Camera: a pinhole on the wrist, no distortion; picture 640 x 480 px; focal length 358.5 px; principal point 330.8 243.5 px. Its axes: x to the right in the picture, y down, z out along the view. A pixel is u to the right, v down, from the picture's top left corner.
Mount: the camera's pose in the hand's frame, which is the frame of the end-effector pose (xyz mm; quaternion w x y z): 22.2 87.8 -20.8 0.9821 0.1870 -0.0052 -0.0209
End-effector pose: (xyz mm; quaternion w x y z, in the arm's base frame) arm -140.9 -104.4 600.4 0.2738 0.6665 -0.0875 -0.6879
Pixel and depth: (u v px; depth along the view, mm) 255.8 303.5 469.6
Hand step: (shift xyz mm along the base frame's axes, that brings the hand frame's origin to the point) -434.0 -62.5 109.9
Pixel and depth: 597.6 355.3 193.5
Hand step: -151.6 -181.4 -93.5
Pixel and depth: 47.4 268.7 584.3
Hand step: -552.8 147.2 407.8
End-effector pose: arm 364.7 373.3 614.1 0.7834 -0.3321 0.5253 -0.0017
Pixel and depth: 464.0 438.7 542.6
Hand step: 536.2 348.6 -131.0
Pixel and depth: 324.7 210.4 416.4
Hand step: 327.9 102.2 127.6
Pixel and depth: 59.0 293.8 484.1
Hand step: 220.5 349.8 397.1
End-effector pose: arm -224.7 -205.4 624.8 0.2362 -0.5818 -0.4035 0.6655
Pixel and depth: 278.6 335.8 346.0
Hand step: -308.3 -137.4 -20.0
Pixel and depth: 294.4 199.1 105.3
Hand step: -65.9 -32.9 -35.9
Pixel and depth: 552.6 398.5 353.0
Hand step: -388.0 41.7 -214.6
